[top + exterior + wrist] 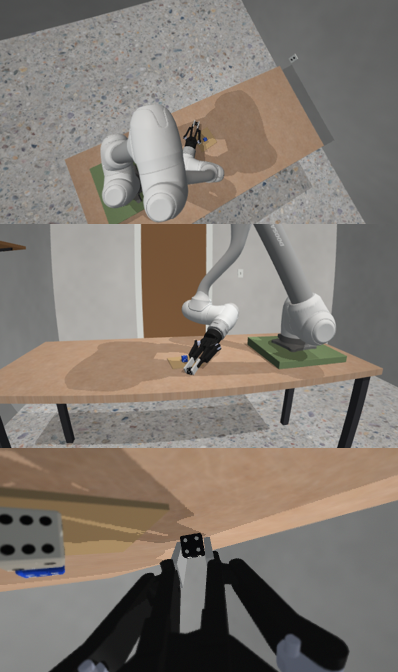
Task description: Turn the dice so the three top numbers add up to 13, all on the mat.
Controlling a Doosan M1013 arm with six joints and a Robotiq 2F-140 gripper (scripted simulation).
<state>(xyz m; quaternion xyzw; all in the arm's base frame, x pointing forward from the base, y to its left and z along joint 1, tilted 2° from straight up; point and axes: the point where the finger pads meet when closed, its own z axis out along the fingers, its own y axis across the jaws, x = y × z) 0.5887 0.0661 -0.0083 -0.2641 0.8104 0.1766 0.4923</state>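
Now: hand 2 cm above the black die, 1 cm to the right of it and 1 cm short of it. The rest, counted from my hand: white die: 12 cm to the right, 5 cm behind, 1 cm below; then blue die: 13 cm to the right, 1 cm below; then tan mat: 13 cm to the right, 3 cm below.
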